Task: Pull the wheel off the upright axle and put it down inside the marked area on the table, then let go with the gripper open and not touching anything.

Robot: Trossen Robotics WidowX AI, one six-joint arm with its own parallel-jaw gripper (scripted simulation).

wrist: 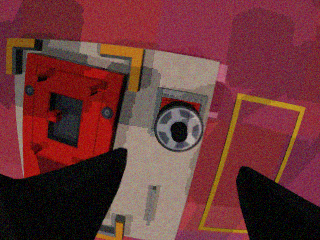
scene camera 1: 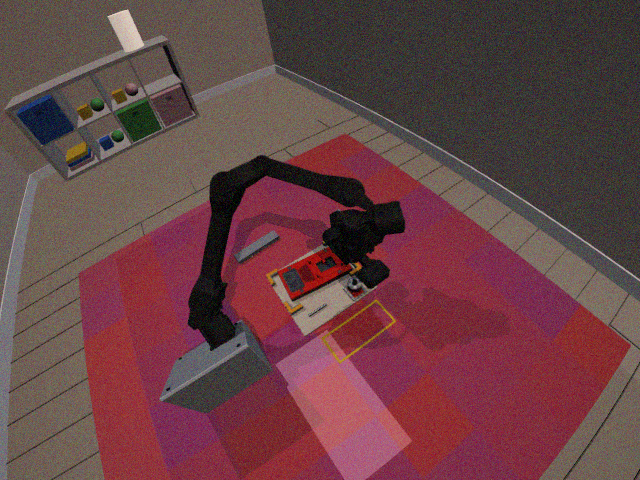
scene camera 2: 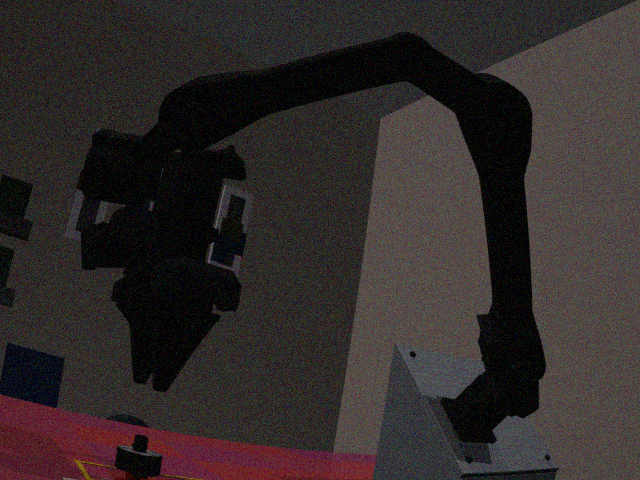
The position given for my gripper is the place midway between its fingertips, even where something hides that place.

My gripper [scene camera 2: 148, 387] is open, holding nothing.
My gripper also shows in the wrist view [wrist: 183, 166] and in scene camera 1 [scene camera 1: 354, 272].
